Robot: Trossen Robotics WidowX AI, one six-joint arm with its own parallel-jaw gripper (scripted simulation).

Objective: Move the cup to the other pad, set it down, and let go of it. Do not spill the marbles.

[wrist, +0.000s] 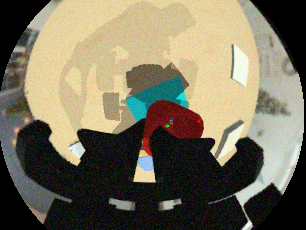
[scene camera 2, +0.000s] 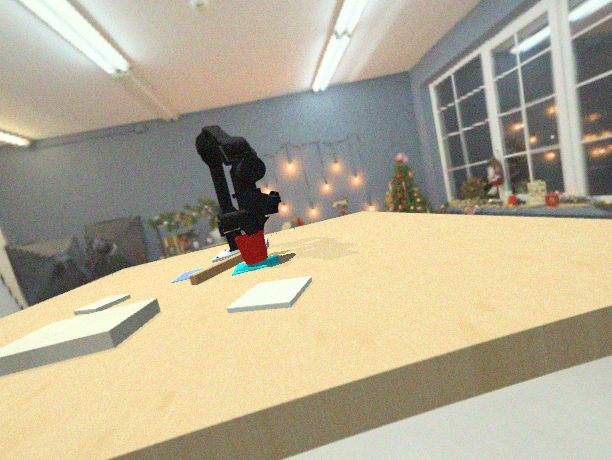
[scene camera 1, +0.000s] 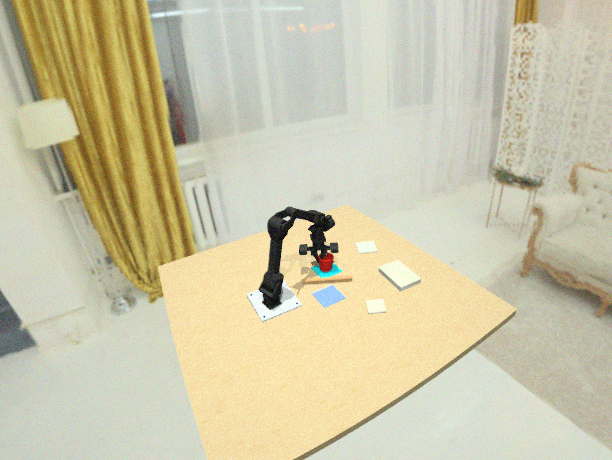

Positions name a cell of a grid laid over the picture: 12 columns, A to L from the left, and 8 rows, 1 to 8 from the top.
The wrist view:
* my gripper: F5
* red cup: H5
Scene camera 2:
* my gripper: F5
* red cup: E5
